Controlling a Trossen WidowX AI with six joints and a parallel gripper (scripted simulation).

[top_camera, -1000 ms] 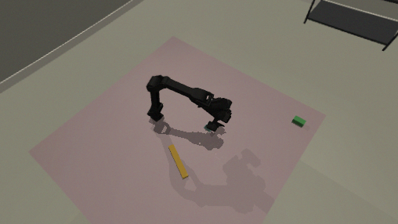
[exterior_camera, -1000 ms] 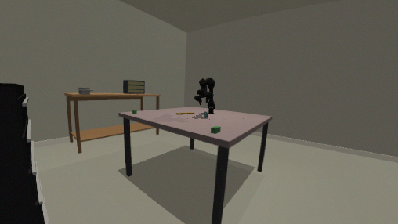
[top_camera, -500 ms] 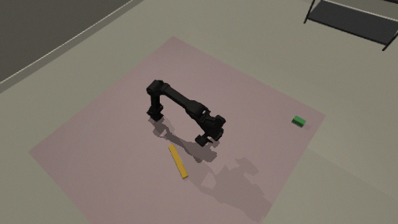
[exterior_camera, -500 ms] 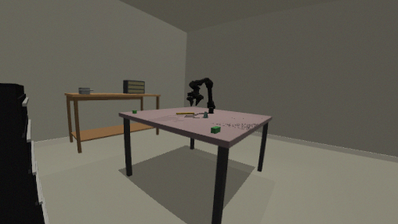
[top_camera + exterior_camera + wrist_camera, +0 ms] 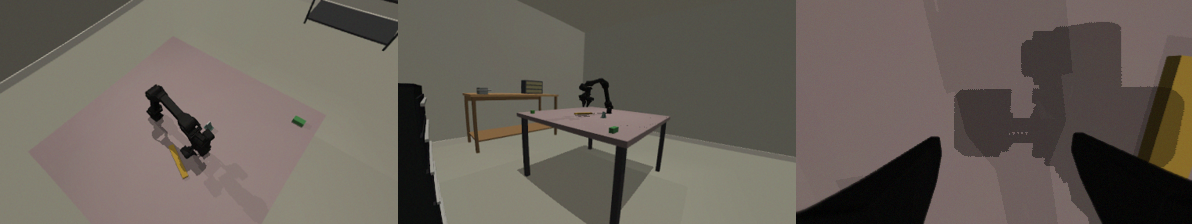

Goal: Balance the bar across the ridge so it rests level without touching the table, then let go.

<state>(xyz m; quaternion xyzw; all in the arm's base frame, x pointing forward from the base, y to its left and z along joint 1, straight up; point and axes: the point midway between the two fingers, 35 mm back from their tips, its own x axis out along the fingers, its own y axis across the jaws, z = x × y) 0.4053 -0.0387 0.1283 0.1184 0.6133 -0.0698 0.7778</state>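
Now: gripper tip 100 mm past the yellow bar, 100 mm to the left of it and 90 mm above it. Also, from my gripper tip: small green block: 330 mm ahead, 460 mm to the right, 80 mm below.
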